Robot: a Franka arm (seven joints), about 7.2 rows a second.
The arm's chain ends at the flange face. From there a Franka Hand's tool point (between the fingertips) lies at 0.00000 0.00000 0.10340 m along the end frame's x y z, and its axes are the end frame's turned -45 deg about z.
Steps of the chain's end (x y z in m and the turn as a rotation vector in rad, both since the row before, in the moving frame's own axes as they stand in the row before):
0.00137 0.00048 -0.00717 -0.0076 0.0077 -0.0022
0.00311 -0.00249 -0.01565 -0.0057 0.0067 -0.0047
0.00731 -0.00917 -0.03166 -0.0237 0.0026 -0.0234
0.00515 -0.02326 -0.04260 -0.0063 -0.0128 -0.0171
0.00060 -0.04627 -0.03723 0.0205 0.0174 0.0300
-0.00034 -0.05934 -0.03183 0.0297 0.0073 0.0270
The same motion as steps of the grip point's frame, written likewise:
0.00064 0.00243 -0.00718 -0.0108 0.0001 -0.0022
0.00404 0.00134 -0.01565 -0.0088 0.0007 -0.0047
0.01013 0.00063 -0.03169 -0.0186 -0.0149 -0.0234
0.01869 -0.01327 -0.04261 0.0046 -0.0135 -0.0171
0.03592 -0.03248 -0.03727 0.0022 0.0268 0.0300
0.04445 -0.04380 -0.03188 0.0158 0.0262 0.0270

